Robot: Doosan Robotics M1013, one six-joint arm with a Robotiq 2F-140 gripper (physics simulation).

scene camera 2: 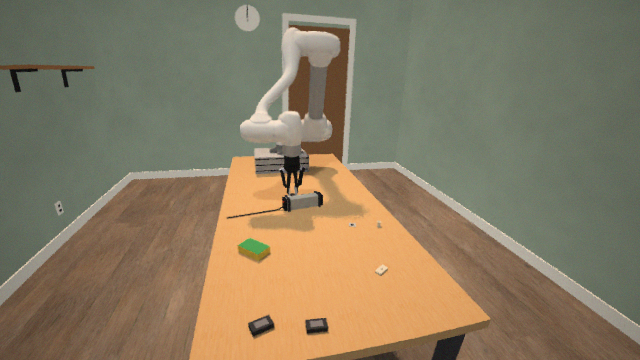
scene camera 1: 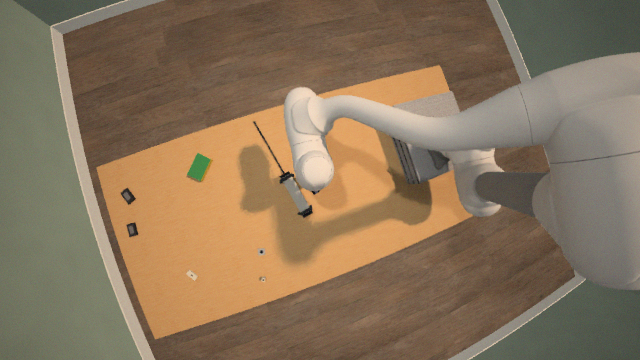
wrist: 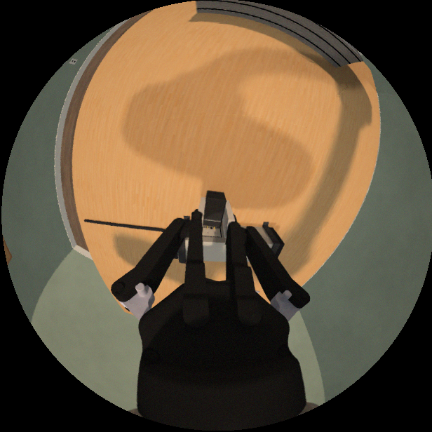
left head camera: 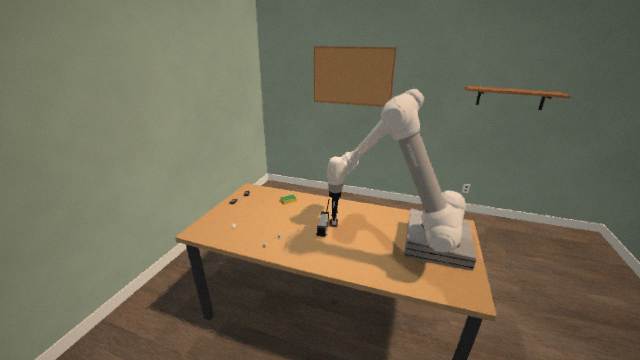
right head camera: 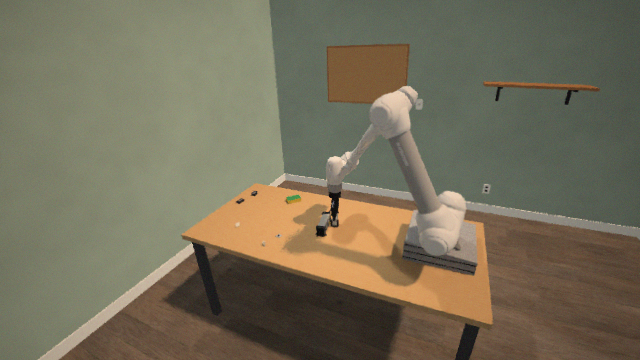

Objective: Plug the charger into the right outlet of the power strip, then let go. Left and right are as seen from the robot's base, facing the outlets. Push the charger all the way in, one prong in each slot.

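Frame: origin at the arm's base, x ahead, y left, z up, level; millimetres.
Seen in the pictures: gripper, fingertip midpoint: (left head camera: 334, 223) (right head camera: 335, 223).
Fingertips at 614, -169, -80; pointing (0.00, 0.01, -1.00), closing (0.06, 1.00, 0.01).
Offsets run from my fingertips to a thing's top centre, as dx, dy, dz. "*": to the spot under its first point.
The power strip @[+68, +30, +44] (left head camera: 324, 222) (right head camera: 324, 223) (scene camera 1: 297, 194) (scene camera 2: 303, 201) (wrist: 207, 252) is a light grey bar with black end caps and a black cord, lying on the table. The charger (wrist: 215, 200) is a small black block on the robot-base side of the strip. Small brass-coloured spots show between them; whether the prongs are in any slots cannot be told. My gripper (left head camera: 334, 222) (right head camera: 334, 222) (scene camera 2: 293, 192) (wrist: 213, 205) points down and is shut on the charger, beside the strip. The fingers partly cover the strip in the wrist view, and the outlets are mostly hidden.
A green and yellow sponge @[+368, -281, +11] (scene camera 1: 199, 167) (scene camera 2: 254, 249) lies on the cord side. Two small black boxes @[+715, -338, -2] (scene camera 1: 128, 196) @[+770, -201, -3] (scene camera 2: 316, 325) lie at the far end from the base. A small cream plate @[+641, +103, -10] (scene camera 1: 192, 275) (scene camera 2: 381, 270) and two tiny pale parts @[* +325, +168, -14] (scene camera 1: 261, 251) @[* +377, +274, +8] (scene camera 1: 263, 279) lie on the table.
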